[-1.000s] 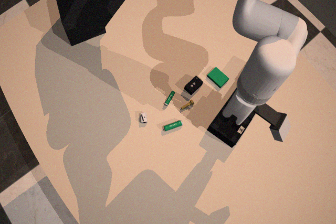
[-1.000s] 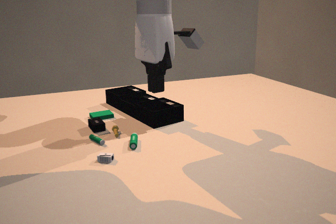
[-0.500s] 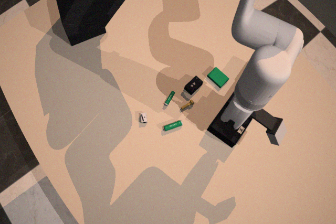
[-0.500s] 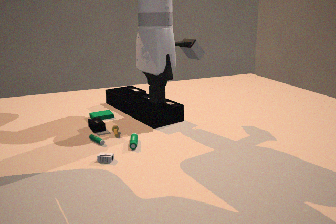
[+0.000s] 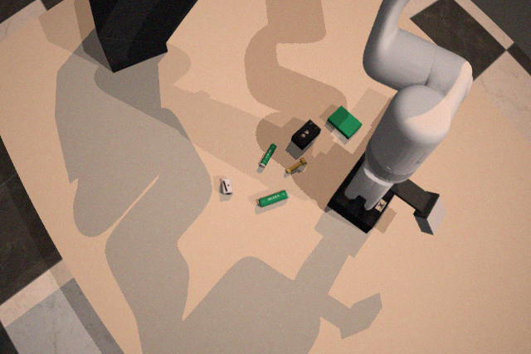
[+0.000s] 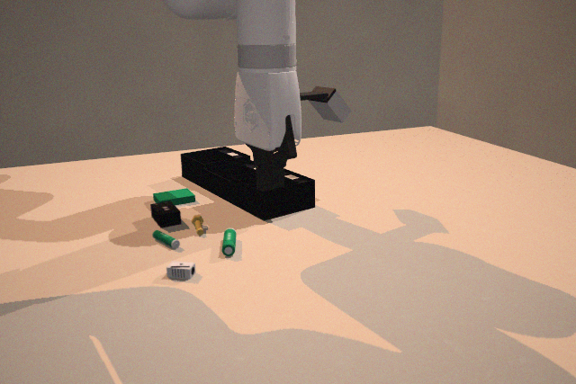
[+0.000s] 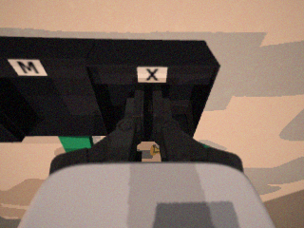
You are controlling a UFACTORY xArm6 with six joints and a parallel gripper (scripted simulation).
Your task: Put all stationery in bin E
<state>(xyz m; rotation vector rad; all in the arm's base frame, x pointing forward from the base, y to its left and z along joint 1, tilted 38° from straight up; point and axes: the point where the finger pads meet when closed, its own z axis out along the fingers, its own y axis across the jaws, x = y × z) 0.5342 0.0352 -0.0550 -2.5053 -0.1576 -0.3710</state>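
The black bin row is 20 mm behind my hand, 80 mm to the left of it and 20 mm below it. The rest, counted from my hand: green eraser (120 mm behind, 80 mm to the left, 30 mm below); yellow bolt (110 mm behind, 40 mm to the right, 30 mm below); black 9 V battery (150 mm behind, 20 mm to the left, 30 mm below).
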